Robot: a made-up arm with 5 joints.
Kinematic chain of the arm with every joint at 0, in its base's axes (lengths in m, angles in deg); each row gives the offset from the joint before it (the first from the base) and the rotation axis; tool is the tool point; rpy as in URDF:
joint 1: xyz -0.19 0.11 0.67 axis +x
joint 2: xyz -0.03 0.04 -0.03 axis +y
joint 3: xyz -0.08 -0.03 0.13 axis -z
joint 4: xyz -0.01 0 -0.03 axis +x
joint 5: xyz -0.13 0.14 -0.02 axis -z
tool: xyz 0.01 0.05 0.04 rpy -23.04 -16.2 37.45
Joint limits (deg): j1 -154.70..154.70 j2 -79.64..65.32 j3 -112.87..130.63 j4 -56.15..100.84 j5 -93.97..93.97
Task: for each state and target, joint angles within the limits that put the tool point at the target. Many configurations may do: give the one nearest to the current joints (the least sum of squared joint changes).
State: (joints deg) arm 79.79 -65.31 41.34 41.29 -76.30
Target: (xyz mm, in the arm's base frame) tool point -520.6 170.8 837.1
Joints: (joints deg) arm 72.69 -45.19 34.22 52.60 -93.97
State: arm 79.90 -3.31 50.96 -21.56 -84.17
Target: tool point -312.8 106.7 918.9
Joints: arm 86.65 -1.93 50.00 -26.26 -88.38
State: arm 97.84 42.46 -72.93 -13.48 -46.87
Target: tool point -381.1 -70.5 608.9
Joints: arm 77.89 59.45 -72.51 -53.54 -26.46
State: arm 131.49 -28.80 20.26 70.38 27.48
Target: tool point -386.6 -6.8 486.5
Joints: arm 154.70 0.21 12.26 82.79 74.38
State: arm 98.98 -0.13 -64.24 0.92 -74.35
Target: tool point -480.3 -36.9 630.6
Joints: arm 81.39 25.30 -55.14 -28.98 -82.83
